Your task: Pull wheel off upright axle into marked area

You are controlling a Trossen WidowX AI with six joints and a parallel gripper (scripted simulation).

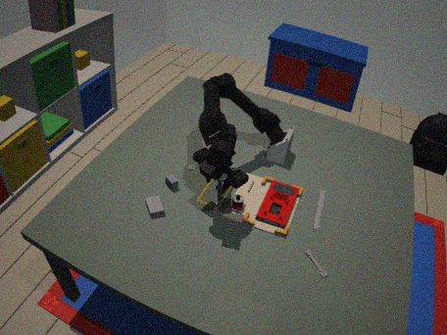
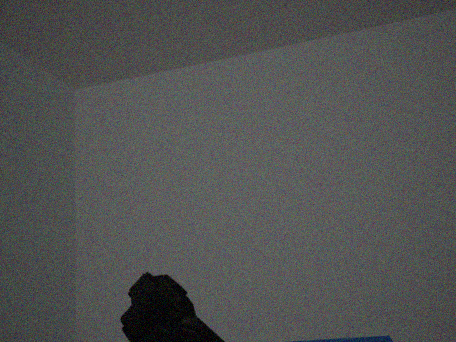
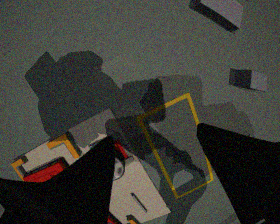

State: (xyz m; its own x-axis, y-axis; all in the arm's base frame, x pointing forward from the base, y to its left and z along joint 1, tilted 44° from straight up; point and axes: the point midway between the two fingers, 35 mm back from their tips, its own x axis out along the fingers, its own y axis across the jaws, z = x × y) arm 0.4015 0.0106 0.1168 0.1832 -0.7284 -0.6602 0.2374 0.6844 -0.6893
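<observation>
Right now my gripper tip is 50 mm past the black wheel, 70 mm to the right of it and 70 mm above it.
</observation>
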